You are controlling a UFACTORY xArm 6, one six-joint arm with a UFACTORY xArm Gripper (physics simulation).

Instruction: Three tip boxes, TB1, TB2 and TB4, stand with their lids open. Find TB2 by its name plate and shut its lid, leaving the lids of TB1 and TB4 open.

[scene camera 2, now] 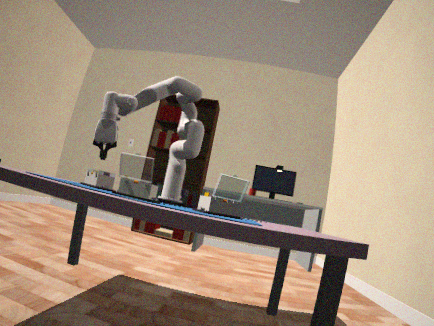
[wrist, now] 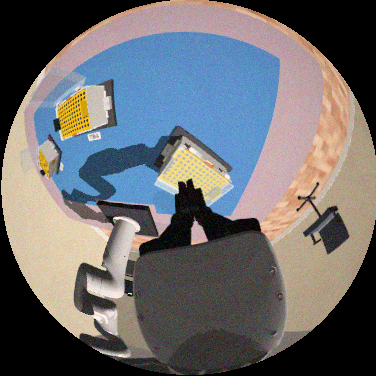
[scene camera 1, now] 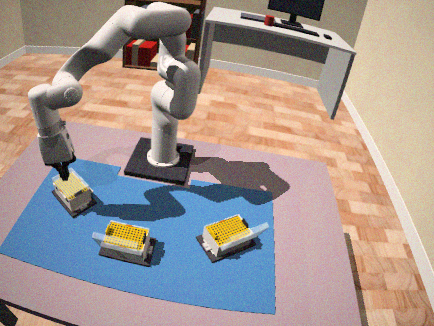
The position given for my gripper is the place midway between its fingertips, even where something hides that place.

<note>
In view: my gripper (scene camera 1: 66, 178), a tip box (wrist: 180, 135) and a tip box (wrist: 100, 100).
My gripper also shows in scene camera 2 (scene camera 2: 102, 159) and in the wrist view (wrist: 187, 188).
</note>
